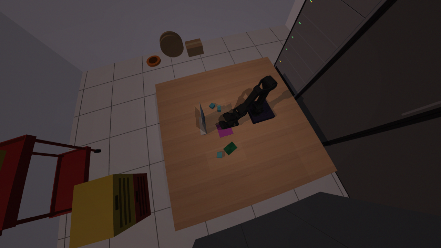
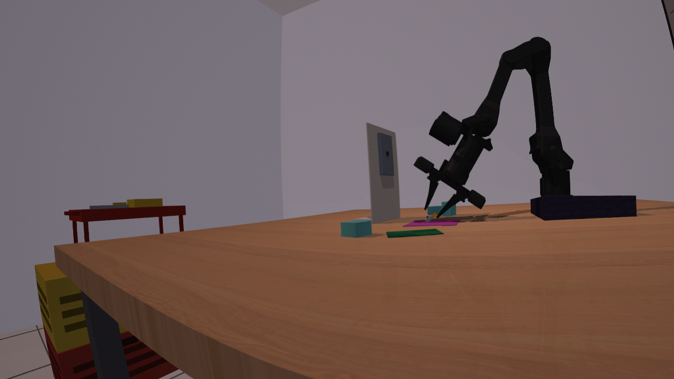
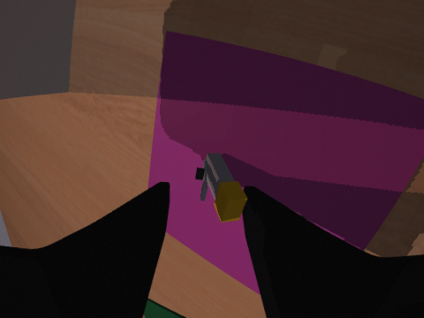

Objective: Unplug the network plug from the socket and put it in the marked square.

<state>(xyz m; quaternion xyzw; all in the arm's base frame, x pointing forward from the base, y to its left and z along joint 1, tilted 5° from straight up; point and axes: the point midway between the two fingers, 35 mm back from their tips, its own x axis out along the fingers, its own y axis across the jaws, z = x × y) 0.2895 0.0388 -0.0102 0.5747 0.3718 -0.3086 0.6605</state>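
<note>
My gripper tip is 10 mm above the network plug. Also, from my gripper tip: flat green patch: 170 mm to the left, 20 mm below; then grey upright panel: 150 mm ahead, 90 mm to the right, 90 mm above; then magenta marked square: 20 mm below, 10 mm behind.
</note>
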